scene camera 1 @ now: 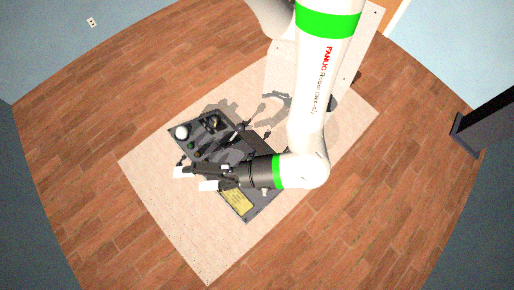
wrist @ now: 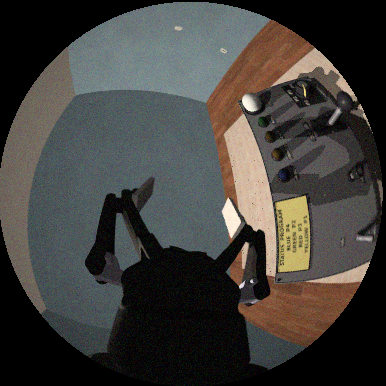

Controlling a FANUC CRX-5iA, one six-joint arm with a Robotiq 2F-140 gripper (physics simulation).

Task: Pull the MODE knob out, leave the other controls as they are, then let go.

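Places are measured from the arm's base along level axes (x right, y ahead, z up), in metres.
Where they show: gripper, fingertip midpoint: [scene camera 1: 187, 180] [wrist: 189, 195].
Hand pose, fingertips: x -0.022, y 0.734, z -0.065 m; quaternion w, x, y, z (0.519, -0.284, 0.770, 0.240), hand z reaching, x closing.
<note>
Things, the pixels of their top centre, and the offset from my fingertips. "spot": a spot on its surface instead.
- small dark control, top centre: [wrist: 354, 171] dx -0.031, dy -0.239, dz -0.202 m
- white ball-shaped knob, surface spot: [wrist: 251, 103] [scene camera 1: 185, 133] spot: dx +0.205, dy -0.111, dz -0.142 m
- lever with a dark ball, top centre: [scene camera 1: 240, 125] dx +0.085, dy -0.307, dz -0.175 m
- yellow label, surface spot: [wrist: 293, 234] [scene camera 1: 233, 195] spot: dx -0.102, dy -0.080, dz -0.176 m
The dark control panel [scene camera 1: 259, 204] [wrist: 327, 215] carries the controls. No MODE lettering is readable, so I cannot tell for certain which control is the MODE knob. A small pale control [scene camera 1: 265, 192] [wrist: 365, 237] sits near the panel's end, beyond the yellow label. Another small dark control [wrist: 357, 172] shows at the right of the wrist view; the arm seems to cover it in the scene view. My gripper [scene camera 1: 196, 179] [wrist: 189, 195] is wide open with nothing between its pads. It hangs above the panel's label-side edge, pointing sideways, apart from the controls.
A white ball-shaped knob [scene camera 1: 181, 133] [wrist: 251, 103] stands at one panel corner. A lever with a dark ball [scene camera 1: 240, 128] [wrist: 344, 100] rises from the panel. Green [wrist: 263, 121] and blue [wrist: 284, 174] buttons line one edge, near the yellow label [scene camera 1: 237, 201] [wrist: 293, 234].
</note>
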